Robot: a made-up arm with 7 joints. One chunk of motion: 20 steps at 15 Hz.
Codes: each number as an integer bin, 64 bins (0 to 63) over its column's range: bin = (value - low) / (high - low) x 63, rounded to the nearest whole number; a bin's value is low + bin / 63 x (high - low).
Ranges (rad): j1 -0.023..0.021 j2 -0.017..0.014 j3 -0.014..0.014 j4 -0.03..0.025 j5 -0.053..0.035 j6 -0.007..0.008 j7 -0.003..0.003
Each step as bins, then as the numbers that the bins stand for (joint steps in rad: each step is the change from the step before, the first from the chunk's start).
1 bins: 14 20 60 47 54 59 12
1 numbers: -0.01322 -0.00716 0.01267 0.01103 0.02243 0.00705 -0.00186
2 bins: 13 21 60 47 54 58 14
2 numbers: -0.01392 -0.00667 0.01267 0.01103 0.02243 0.00681 -0.00167
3 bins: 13 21 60 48 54 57 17
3 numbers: -0.01392 -0.00667 0.01267 0.01190 0.02243 0.00657 -0.00138
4 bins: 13 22 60 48 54 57 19
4 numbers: -0.01392 -0.00617 0.01267 0.01190 0.02243 0.00657 -0.00119
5 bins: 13 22 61 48 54 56 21
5 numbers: -0.01392 -0.00617 0.01311 0.01190 0.02243 0.00633 -0.00100
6 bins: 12 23 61 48 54 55 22
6 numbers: -0.01462 -0.00568 0.01311 0.01190 0.02243 0.00610 -0.00090
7 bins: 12 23 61 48 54 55 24
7 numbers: -0.01462 -0.00568 0.01311 0.01190 0.02243 0.00610 -0.00071
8 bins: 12 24 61 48 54 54 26
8 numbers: -0.01462 -0.00519 0.01311 0.01190 0.02243 0.00586 -0.00052
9 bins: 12 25 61 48 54 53 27
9 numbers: -0.01462 -0.00470 0.01311 0.01190 0.02243 0.00562 -0.00043
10 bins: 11 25 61 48 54 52 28
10 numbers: -0.01532 -0.00470 0.01311 0.01190 0.02243 0.00538 -0.00033
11 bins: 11 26 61 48 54 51 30
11 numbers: -0.01532 -0.00421 0.01311 0.01190 0.02243 0.00514 -0.00014
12 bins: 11 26 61 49 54 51 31
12 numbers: -0.01532 -0.00421 0.01311 0.01278 0.02243 0.00514 -0.00005
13 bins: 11 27 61 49 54 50 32
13 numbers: -0.01532 -0.00371 0.01311 0.01278 0.02243 0.00490 0.00005
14 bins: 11 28 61 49 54 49 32
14 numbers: -0.01532 -0.00322 0.01311 0.01278 0.02243 0.00467 0.00005
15 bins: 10 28 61 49 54 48 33
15 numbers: -0.01602 -0.00322 0.01311 0.01278 0.02243 0.00443 0.00014
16 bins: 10 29 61 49 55 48 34
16 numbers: -0.01602 -0.00273 0.01311 0.01278 0.02383 0.00443 0.00024
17 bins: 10 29 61 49 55 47 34
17 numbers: -0.01602 -0.00273 0.01311 0.01278 0.02383 0.00419 0.00024
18 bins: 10 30 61 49 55 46 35
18 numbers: -0.01602 -0.00224 0.01311 0.01278 0.02383 0.00395 0.00033
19 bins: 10 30 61 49 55 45 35
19 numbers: -0.01602 -0.00224 0.01311 0.01278 0.02383 0.00371 0.00033
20 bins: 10 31 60 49 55 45 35
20 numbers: -0.01602 -0.00175 0.01267 0.01278 0.02383 0.00371 0.00033
